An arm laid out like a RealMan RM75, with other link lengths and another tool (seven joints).
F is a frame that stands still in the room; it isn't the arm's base.
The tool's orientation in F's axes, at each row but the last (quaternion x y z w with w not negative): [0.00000, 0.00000, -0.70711, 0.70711]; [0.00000, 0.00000, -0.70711, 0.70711]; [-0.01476, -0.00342, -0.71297, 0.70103]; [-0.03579, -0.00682, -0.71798, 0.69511]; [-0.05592, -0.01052, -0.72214, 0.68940]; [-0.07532, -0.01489, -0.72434, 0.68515]
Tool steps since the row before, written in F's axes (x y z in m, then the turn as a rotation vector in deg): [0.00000, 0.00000, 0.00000, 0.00, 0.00, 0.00]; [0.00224, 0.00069, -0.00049, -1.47, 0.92, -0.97]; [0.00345, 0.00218, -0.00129, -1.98, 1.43, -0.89]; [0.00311, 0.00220, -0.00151, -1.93, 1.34, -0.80]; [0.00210, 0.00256, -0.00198, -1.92, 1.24, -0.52]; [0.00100, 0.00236, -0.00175, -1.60, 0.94, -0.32]
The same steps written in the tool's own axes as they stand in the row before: [0.00000, 0.00000, 0.00000, 0.00, 0.00, 0.00]; [-0.00069, 0.00224, -0.00049, -0.92, -1.47, -0.97]; [-0.00227, 0.00343, -0.00118, -1.42, -1.99, -0.89]; [-0.00238, 0.00309, -0.00124, -1.33, -1.94, -0.80]; [-0.00283, 0.00209, -0.00159, -1.20, -1.94, -0.53]; [-0.00261, 0.00099, -0.00135, -0.89, -1.62, -0.34]
